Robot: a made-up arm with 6 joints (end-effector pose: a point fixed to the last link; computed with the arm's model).
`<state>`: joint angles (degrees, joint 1 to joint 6).
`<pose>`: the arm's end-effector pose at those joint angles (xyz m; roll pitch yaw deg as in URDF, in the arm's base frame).
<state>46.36 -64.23 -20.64 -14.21 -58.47 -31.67</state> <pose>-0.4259 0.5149 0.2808 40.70 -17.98 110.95</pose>
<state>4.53 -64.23 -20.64 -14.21 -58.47 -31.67</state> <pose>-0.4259 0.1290 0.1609 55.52 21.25 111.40</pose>
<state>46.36 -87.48 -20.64 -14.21 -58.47 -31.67</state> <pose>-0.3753 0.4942 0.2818 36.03 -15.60 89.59</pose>
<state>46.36 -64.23 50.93 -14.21 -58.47 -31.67</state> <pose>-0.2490 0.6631 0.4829 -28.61 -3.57 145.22</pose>
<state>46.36 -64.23 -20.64 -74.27 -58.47 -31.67</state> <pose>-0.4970 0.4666 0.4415 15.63 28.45 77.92</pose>
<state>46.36 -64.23 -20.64 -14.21 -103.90 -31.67</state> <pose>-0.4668 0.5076 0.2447 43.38 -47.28 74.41</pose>
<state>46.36 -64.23 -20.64 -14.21 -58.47 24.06</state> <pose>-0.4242 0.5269 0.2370 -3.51 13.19 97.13</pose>
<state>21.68 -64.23 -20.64 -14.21 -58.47 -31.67</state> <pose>-0.4259 0.2971 0.1754 49.32 5.19 109.96</pose>
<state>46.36 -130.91 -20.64 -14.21 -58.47 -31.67</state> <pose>-0.3183 0.4128 0.2953 26.38 -16.01 49.76</pose>
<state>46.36 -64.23 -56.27 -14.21 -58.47 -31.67</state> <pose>-0.5689 0.4482 0.3104 74.99 -8.68 94.05</pose>
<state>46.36 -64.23 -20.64 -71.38 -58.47 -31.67</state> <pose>-0.4914 0.4651 0.4344 17.65 26.64 80.22</pose>
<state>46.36 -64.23 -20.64 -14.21 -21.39 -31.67</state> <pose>-0.4051 0.5489 0.3025 51.77 3.51 137.91</pose>
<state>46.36 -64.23 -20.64 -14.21 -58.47 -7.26</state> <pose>-0.4304 0.5219 0.2620 22.11 -3.07 107.89</pose>
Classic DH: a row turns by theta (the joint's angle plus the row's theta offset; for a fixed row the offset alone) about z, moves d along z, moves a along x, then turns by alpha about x. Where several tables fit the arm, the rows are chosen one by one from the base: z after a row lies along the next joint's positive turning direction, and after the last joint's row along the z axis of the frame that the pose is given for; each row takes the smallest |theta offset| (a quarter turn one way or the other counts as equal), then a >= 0, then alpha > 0; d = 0 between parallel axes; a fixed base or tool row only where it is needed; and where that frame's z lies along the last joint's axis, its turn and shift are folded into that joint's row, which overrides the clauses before.
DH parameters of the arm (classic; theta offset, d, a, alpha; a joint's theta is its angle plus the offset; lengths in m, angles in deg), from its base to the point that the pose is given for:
base (fixed): 90 0.7257 0.165 90
joint 1: -58.43 -0.4259 0.3018 -86.16
joint 2: 0.8 -0.099 0.0094 85.28
joint 3: -31.63 -0.2559 0.1143 -88.83
joint 4: -78.16 -0.1186 0.0515 99.33
joint 5: -85.16 -0.185 -0.0774 -85.1
joint 6: -50.19 0.0391 0.0471 115.19
tool (fixed): -59.52 -0.0138 0 0

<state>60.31 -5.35 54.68 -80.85 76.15 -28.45</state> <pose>-0.5552 0.6537 0.6555 40.49 84.65 151.66</pose>
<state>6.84 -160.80 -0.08 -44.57 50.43 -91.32</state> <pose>-0.1971 0.0779 0.4293 45.45 58.70 -14.07</pose>
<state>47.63 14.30 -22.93 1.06 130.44 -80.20</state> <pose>-0.7640 0.3481 0.3041 150.01 2.99 -36.25</pose>
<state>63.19 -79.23 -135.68 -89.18 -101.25 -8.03</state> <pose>-0.5249 0.5446 0.7841 107.35 61.50 134.72</pose>
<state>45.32 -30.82 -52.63 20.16 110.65 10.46</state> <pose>-0.7392 0.5039 0.2791 39.06 23.14 -62.72</pose>
